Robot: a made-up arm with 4 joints. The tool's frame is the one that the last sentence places.
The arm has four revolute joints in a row. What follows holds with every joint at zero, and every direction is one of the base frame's. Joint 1 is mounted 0.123 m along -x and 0.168 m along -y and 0.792 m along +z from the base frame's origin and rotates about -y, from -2.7 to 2.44 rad. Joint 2 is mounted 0.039 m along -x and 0.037 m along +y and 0.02 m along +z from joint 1 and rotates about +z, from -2.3 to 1.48 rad. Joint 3 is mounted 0.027 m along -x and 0.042 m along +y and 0.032 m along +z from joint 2 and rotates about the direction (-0.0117, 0.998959, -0.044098), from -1.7 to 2.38 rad. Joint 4 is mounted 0.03 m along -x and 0.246 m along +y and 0.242 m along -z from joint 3 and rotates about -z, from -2.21 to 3.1 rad. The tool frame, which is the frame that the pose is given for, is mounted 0.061 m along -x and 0.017 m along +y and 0.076 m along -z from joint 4; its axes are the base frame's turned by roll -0.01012, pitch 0.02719 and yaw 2.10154 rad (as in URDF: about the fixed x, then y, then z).
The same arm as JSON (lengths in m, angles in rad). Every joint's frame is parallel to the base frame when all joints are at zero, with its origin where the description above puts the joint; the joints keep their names.
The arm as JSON. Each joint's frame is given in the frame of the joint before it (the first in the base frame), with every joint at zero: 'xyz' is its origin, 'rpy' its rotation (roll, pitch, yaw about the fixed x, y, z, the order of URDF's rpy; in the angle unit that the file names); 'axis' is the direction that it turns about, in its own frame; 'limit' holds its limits. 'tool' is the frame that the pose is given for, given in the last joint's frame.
{"units": {"length": "m", "angle": "rad"}, "joints": [
  {"name": "joint 1", "type": "revolute", "origin": {"xyz": [-0.123, -0.168, 0.792], "rpy": [0.0, 0.0, 0.0]}, "axis": "-y", "limit": {"lower": -2.7, "upper": 2.44}},
  {"name": "joint 2", "type": "revolute", "origin": {"xyz": [-0.039, 0.037, 0.02], "rpy": [0.0, 0.0, 0.0]}, "axis": "+z", "limit": {"lower": -2.3, "upper": 1.48}},
  {"name": "joint 3", "type": "revolute", "origin": {"xyz": [-0.027, 0.042, 0.032], "rpy": [0.0, 0.0, 0.0]}, "axis": [-0.0117, 0.998959, -0.044098], "limit": {"lower": -1.7, "upper": 2.38}},
  {"name": "joint 4", "type": "revolute", "origin": {"xyz": [-0.03, 0.246, -0.242], "rpy": [0.0, 0.0, 0.0]}, "axis": "-z", "limit": {"lower": -2.21, "upper": 3.1}}
], "tool": {"origin": {"xyz": [-0.061, 0.017, -0.076], "rpy": [-0.0101, 0.0272, 2.1015]}}}

